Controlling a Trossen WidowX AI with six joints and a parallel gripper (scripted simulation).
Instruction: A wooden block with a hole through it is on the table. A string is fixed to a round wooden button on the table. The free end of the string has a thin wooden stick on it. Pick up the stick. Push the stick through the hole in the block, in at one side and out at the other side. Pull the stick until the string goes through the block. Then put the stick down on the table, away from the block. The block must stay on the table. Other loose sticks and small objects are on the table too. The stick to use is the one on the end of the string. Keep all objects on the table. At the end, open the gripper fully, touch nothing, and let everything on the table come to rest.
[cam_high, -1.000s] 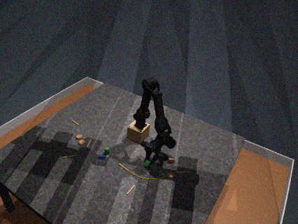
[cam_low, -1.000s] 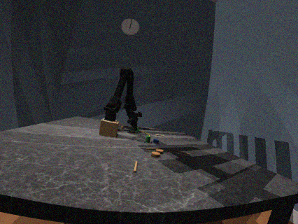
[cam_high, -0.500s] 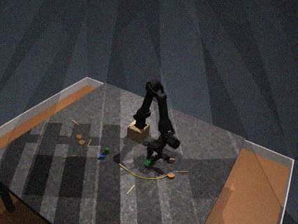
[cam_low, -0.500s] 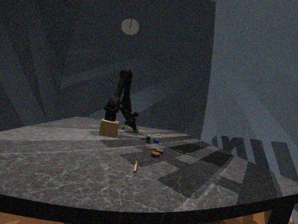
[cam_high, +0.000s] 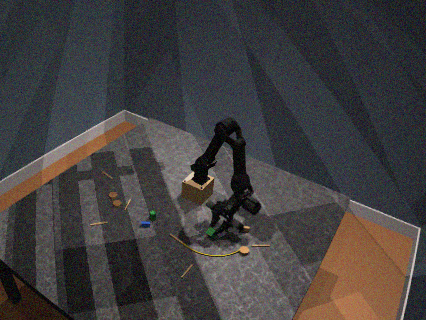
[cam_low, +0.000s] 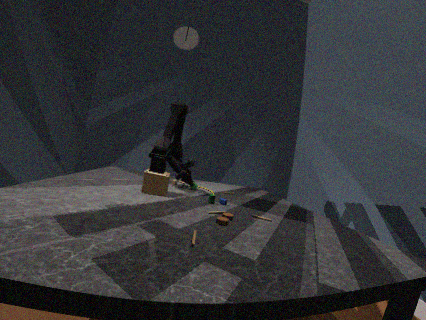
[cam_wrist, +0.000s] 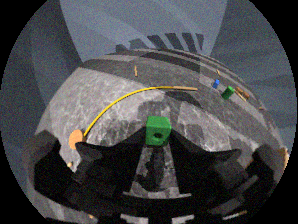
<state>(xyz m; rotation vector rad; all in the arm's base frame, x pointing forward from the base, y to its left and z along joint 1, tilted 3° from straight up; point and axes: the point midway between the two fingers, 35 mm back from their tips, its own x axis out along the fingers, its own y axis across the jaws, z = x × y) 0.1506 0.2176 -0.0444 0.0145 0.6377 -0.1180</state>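
The green block is right at my gripper tip. The rest, counted from my gripper tip: round wooden button 150 mm to the left, 20 mm below, 20 mm behind; then small wooden piece 130 mm behind, 90 mm to the left, 20 mm below; then thin wooden stick 120 mm ahead, 80 mm to the right, 20 mm below.
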